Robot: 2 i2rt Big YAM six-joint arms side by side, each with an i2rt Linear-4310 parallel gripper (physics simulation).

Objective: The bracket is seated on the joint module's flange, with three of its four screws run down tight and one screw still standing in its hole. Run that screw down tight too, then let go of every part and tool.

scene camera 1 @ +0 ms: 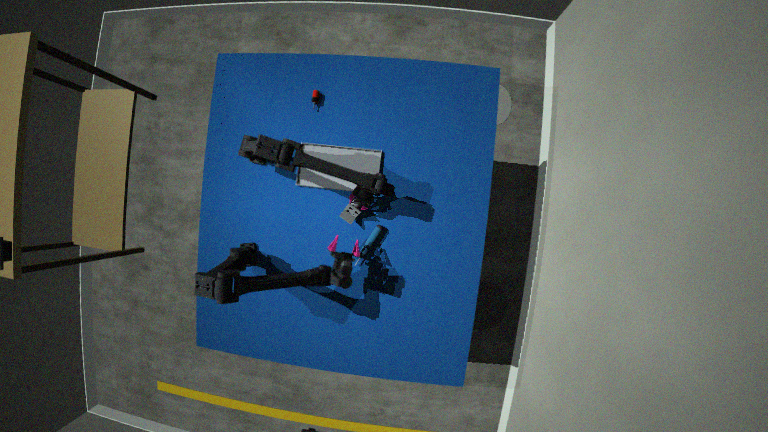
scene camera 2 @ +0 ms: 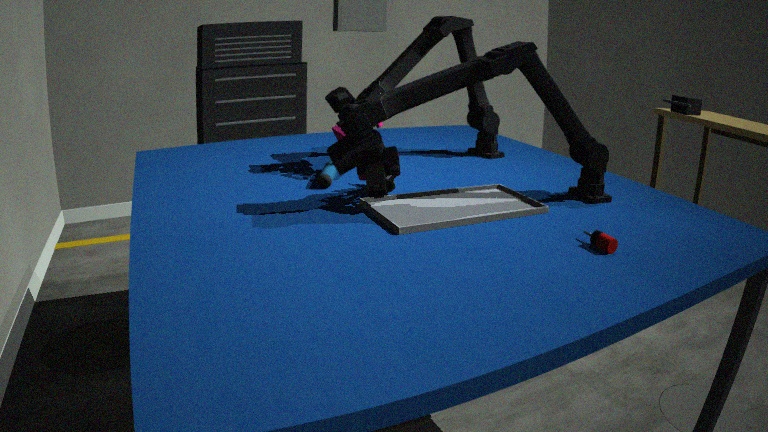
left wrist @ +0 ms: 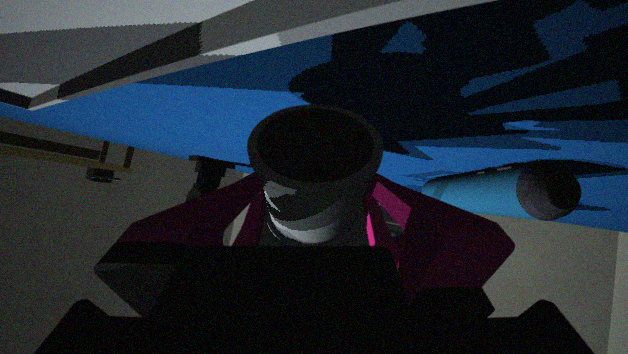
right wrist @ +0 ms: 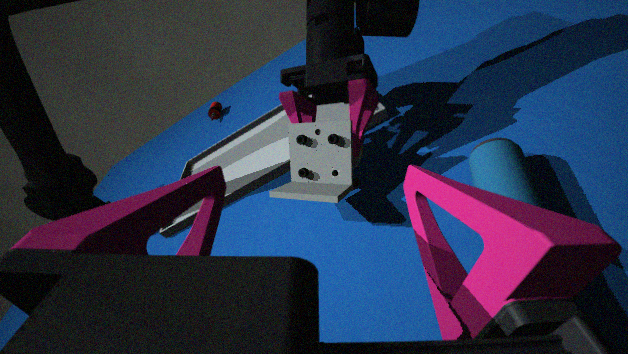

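Where they show: left gripper, between the fingertips: (scene camera 1: 354, 207) (left wrist: 314, 177) (right wrist: 330, 157); right gripper, between the fingertips: (scene camera 1: 348, 237) (right wrist: 314, 175); left arm's base, origin of its link: (scene camera 2: 589, 196); right arm's base, origin of its link: (scene camera 1: 249, 253) (scene camera 2: 486, 154) (left wrist: 213, 159).
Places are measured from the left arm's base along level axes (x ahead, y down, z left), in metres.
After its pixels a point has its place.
My left gripper (scene camera 1: 358, 203) {z -0.168, x 0.574, y -0.041 m} (left wrist: 314, 177) {z -0.168, x 0.574, y -0.041 m} (right wrist: 330, 157) {z -0.168, x 0.574, y -0.041 m} is shut on the grey cylindrical joint module (left wrist: 310, 220) {z -0.143, x 0.587, y -0.063 m}, which it holds sideways above the table. The light grey L-shaped bracket (scene camera 1: 350, 213) {z -0.203, x 0.562, y -0.050 m} (right wrist: 320, 157) {z -0.191, x 0.570, y -0.063 m} sits on the module's flange and faces my right wrist camera. Three dark screw heads (right wrist: 302, 139) {z -0.180, x 0.562, y -0.085 m} (right wrist: 334, 139) {z -0.191, x 0.592, y -0.076 m} (right wrist: 304, 173) {z -0.197, x 0.548, y -0.057 m} stand out from it. The lower right hole (right wrist: 335, 173) {z -0.201, x 0.577, y -0.043 m} looks dark, with no screw head standing out. My right gripper (scene camera 1: 346, 240) {z -0.305, x 0.590, y -0.135 m} (right wrist: 314, 175) {z -0.305, x 0.590, y -0.135 m} is open and empty, facing the bracket from a distance. A teal cylindrical tool (scene camera 1: 374, 240) {z -0.307, x 0.705, y -0.036 m} (scene camera 2: 329, 171) {z -0.271, x 0.695, y -0.039 m} (left wrist: 475, 192) {z -0.274, x 0.682, y -0.024 m} (right wrist: 500, 165) {z -0.268, x 0.704, y -0.041 m} is beside my right gripper.
A shallow grey tray (scene camera 1: 382, 161) {z 0.082, x 0.644, y -0.013 m} (scene camera 2: 472, 220) {z 0.118, x 0.456, y -0.009 m} (right wrist: 265, 146) {z 0.000, x 0.446, y -0.004 m} lies under my left arm. A small red-handled tool (scene camera 1: 315, 95) {z 0.340, x 0.245, y -0.033 m} (scene camera 2: 606, 243) {z 0.364, x 0.254, y -0.024 m} (right wrist: 215, 110) {z 0.314, x 0.254, y -0.024 m} lies beyond the tray from my right gripper. The blue table (scene camera 1: 429, 343) {z -0.780, x 1.107, y 0.000 m} (scene camera 2: 322, 322) {z 0.452, x 0.869, y 0.000 m} carries broad arm shadows.
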